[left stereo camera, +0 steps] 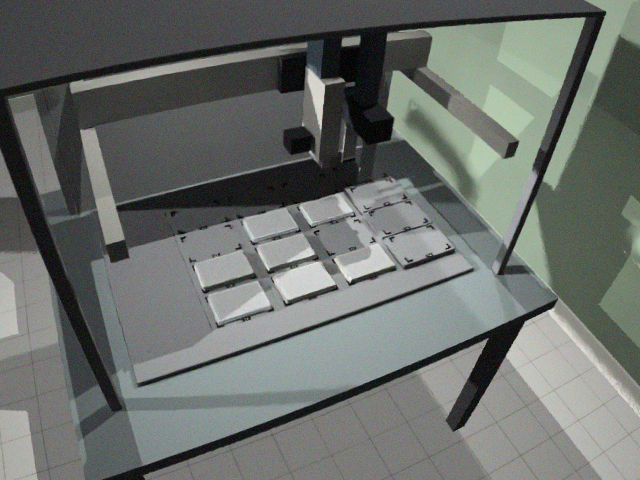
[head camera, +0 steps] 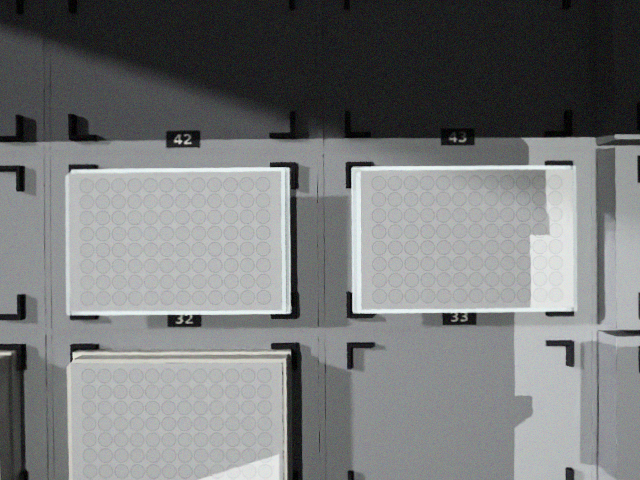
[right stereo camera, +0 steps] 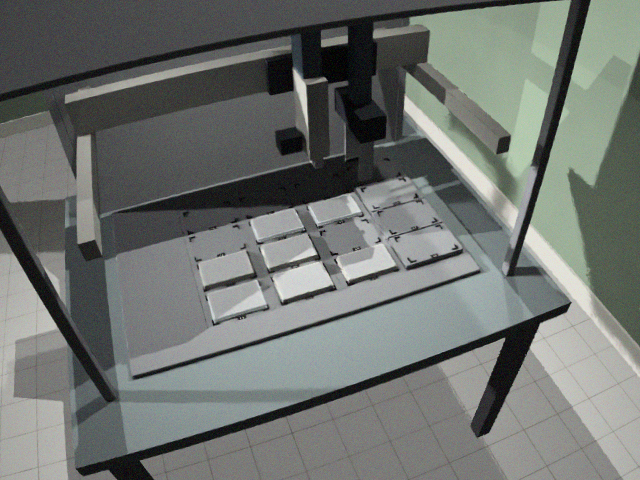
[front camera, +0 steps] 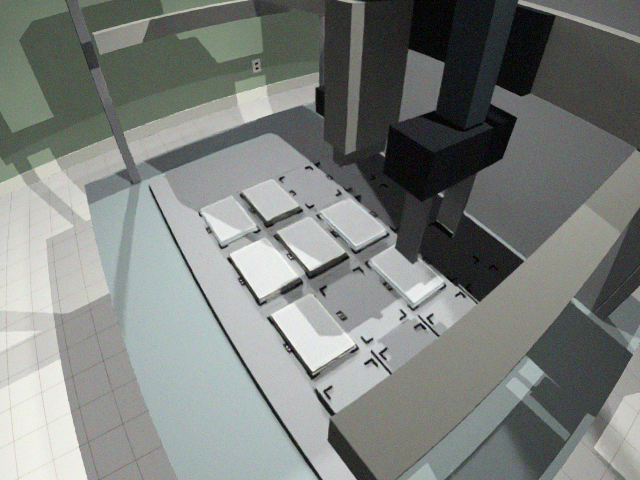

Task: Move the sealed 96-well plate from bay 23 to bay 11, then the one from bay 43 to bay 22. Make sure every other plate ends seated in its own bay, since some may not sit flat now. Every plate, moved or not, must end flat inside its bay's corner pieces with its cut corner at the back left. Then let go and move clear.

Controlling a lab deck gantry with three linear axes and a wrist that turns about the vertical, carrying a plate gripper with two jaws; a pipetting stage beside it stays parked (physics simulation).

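Places are measured from the robot's base along level axes (x down, y ahead, z right), in metres.
Pixels of known places: gripper, fingertip midpoint: (left stereo camera: 355,170) (right stereo camera: 358,169) (front camera: 425,242); robot's base, link origin: (left stereo camera: 218,326) (right stereo camera: 214,324) (front camera: 200,213).
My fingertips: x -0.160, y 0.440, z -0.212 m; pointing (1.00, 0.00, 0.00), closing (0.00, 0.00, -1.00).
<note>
For each thing: its middle in the pictures, then the offset to it from my fingertips. "pt": a spot on its surface instead.
- sealed plate, body centre: (front camera: 227,219) (left stereo camera: 239,302) (right stereo camera: 236,300) dx +0.153, dy -0.376, dz +0.169 m
- Bay 23, surface spot: (head camera: 439,408) (front camera: 360,296) pt dx +0.160, dy -0.060, dz +0.056 m
- bay 43, surface spot: (head camera: 457,67) pt dx +0.160, dy -0.048, dz -0.148 m
- bay 32, surface spot: (head camera: 175,240) (front camera: 352,220) pt dx +0.146, dy -0.211, dz -0.046 m
- bay 33, surface spot: (head camera: 449,240) (front camera: 403,266) pt dx +0.146, dy -0.058, dz -0.044 m
- bay 12, surface spot: (front camera: 263,271) (left stereo camera: 310,279) pt dx +0.146, dy -0.198, dz +0.175 m
- bay 13, surface spot: (front camera: 305,330) (left stereo camera: 365,263) pt dx +0.146, dy -0.052, dz +0.179 m
- bay 21, surface spot: (front camera: 271,200) (left stereo camera: 227,267) pt dx +0.146, dy -0.366, dz +0.063 m
My gripper (front camera: 433,245) (left stereo camera: 357,169) (right stereo camera: 358,168) is open and empty, high at the back right; its jaws stand apart. A sealed plate (front camera: 227,219) (left stereo camera: 238,302) lies in bay 11, and another (front camera: 311,242) (left stereo camera: 286,253) lies in bay 22, its back edge showing in the head view. Bay 23 (front camera: 356,297) (head camera: 439,408) and bay 43 (head camera: 457,67) hold no plate. The plates in bay 32 (front camera: 353,223) (head camera: 175,240) and bay 33 (front camera: 400,273) (head camera: 449,240) look flat within their corner pieces, cut corners apparently at back left. Finer seating of the front plates cannot be told.
Other plates lie in bay 12 (front camera: 263,271) (left stereo camera: 303,282), bay 13 (front camera: 305,330) (left stereo camera: 363,263) and bay 21 (front camera: 271,200) (left stereo camera: 224,270). The parked pipetting stage (front camera: 379,77) (left stereo camera: 330,121) (right stereo camera: 316,121) stands left of the gripper. The back rows are in dark shadow.
</note>
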